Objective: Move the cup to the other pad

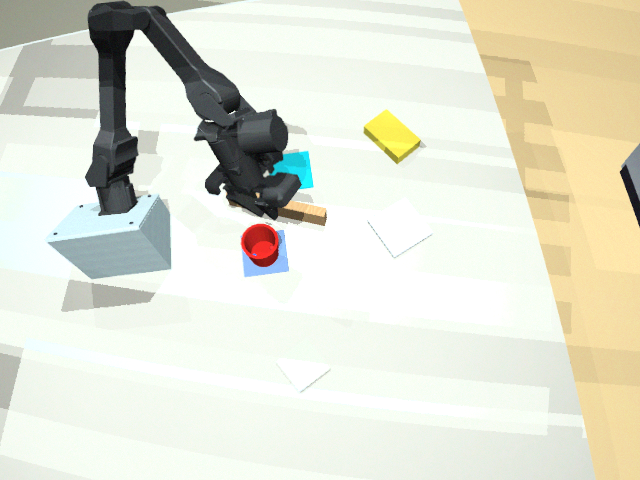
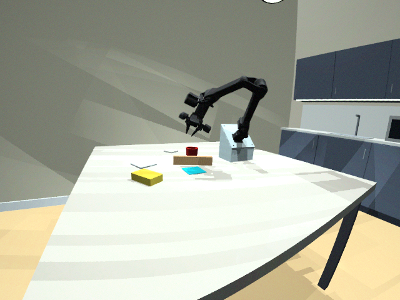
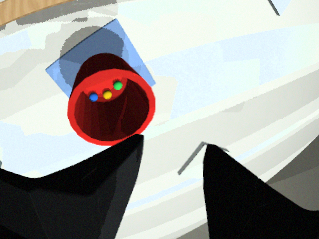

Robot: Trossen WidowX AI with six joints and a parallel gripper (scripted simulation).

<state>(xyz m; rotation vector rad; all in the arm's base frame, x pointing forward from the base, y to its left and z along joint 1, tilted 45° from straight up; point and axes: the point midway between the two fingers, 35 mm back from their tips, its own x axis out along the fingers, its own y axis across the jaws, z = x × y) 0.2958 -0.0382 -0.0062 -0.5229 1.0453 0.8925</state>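
Now: gripper tip 11 cm above the red cup, 3 cm past it and 2 cm to the left of it. From my gripper tip the other things lie so: wooden bar: 14 cm below, 8 cm to the left; then cyan pad: 18 cm to the left, 16 cm below, 3 cm ahead; then blue pad: 16 cm below, 3 cm behind, 1 cm to the right.
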